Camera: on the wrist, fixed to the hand. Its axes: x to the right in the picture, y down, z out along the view.
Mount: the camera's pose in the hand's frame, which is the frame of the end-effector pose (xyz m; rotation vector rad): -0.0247 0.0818 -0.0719 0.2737 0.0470 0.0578
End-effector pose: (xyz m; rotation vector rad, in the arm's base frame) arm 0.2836 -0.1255 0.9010 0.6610 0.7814 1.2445
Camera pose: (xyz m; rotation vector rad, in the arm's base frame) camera 0.1755 -0.1315 0.9285 0.8835 0.9882 1.2197
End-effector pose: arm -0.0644 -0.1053 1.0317 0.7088 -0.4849 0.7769
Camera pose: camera -0.1328 -0.0229 1.0000 0.9311 -0.3608 0.9227
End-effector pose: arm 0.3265 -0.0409 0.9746 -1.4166 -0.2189 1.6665
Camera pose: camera 0.3444 -0.1342 0.9159 -1.2630 0.0758 1.6375
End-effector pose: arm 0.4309 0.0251 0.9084 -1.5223 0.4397 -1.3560
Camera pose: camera 0.3868 -0.0211 0.8168 -1.2468 0.3103 -1.3490
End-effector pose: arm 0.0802 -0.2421 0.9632 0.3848 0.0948 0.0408
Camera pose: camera 0.0467 -0.1410 0.9298 0.6602 0.1363 0.0945
